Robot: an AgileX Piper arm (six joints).
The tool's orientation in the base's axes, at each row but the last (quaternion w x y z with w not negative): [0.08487 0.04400 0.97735 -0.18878]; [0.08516 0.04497 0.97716 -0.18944]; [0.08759 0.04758 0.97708 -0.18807]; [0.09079 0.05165 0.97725 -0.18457]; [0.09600 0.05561 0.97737 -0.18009]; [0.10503 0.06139 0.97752 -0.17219]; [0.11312 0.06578 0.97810 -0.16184]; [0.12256 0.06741 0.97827 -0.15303]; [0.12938 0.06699 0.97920 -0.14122]
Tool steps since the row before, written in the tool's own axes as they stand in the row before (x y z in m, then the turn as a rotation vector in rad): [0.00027 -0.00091 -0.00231 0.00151 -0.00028 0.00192]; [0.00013 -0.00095 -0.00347 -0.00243 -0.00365 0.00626]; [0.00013 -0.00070 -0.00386 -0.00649 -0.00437 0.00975]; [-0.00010 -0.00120 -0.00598 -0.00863 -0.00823 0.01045]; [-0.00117 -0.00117 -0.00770 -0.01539 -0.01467 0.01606]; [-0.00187 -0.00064 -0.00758 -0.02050 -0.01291 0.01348]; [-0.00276 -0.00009 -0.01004 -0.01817 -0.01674 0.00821]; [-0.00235 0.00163 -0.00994 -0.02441 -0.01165 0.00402]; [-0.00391 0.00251 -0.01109 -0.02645 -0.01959 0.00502]
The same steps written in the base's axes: [-0.00072 0.00004 0.00239 -0.00123 -0.00090 -0.00193]; [-0.00076 0.00044 0.00349 0.00288 -0.00587 -0.00395]; [-0.00081 0.00081 0.00375 0.00731 -0.00810 -0.00611]; [-0.00101 0.00109 0.00592 0.00899 -0.01208 -0.00498]; [-0.00032 0.00162 0.00770 0.01560 -0.02059 -0.00652]; [0.00032 0.00190 0.00759 0.02036 -0.01848 -0.00356]; [0.00064 0.00299 0.00995 0.01642 -0.02011 0.00189]; [0.00036 0.00446 0.00933 0.02236 -0.01457 0.00594]; [0.00156 0.00528 0.01069 0.02322 -0.02261 0.00763]
